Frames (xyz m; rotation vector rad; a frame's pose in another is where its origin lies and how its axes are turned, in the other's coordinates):
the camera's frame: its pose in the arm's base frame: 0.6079 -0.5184 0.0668 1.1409 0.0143 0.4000
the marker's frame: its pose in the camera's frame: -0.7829 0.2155 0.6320 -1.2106 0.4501 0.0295
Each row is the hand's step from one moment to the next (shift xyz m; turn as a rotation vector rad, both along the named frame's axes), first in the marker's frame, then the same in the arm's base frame.
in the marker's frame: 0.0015 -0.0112 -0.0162 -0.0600 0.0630 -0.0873
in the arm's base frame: 0.0060 -0.0115 -0.0149 -0.0914 0.0056 -0.0825
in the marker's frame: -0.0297 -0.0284 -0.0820 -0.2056 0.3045 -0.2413
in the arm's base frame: -0.0162 -0.0539 -0.0724 -0.3564 0.1036 -0.2355
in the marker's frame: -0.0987 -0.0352 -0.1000 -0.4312 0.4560 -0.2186
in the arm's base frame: -0.0718 -0.0987 -0.0780 -0.6254 0.1166 -0.1923
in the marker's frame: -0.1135 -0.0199 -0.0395 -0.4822 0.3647 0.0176
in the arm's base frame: -0.0875 -0.0828 -0.0179 -0.5995 0.0562 0.0575
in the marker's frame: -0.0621 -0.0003 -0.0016 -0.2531 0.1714 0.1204
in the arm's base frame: -0.0520 -0.0329 0.0087 -0.2948 0.0327 0.1413
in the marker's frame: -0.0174 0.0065 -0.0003 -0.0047 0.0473 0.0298
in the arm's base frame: -0.0181 -0.0037 0.0019 -0.0271 0.0424 0.0249
